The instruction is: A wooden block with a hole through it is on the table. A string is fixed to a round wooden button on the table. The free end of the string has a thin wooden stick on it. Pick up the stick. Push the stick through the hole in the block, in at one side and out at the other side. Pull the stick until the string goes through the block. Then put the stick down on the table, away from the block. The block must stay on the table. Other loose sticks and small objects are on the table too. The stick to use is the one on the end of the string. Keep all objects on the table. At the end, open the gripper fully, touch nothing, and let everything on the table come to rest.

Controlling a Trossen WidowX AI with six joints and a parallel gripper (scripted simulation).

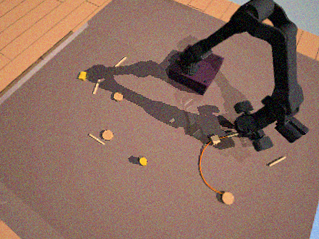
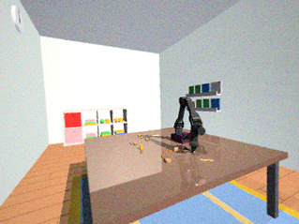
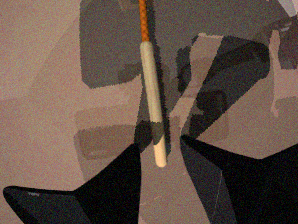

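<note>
Now: gripper tip 30 mm short of the thin wooden stick, 20 mm to the left of it and 10 mm below it. Also, from my gripper tip: small wooden block 100 mm ahead, 70 mm to the right, 10 mm above; yellow cylinder 330 mm ahead, 240 mm to the right, 20 mm above; yellow cube 710 mm to the right, 180 mm ahead, 10 mm above.
</note>
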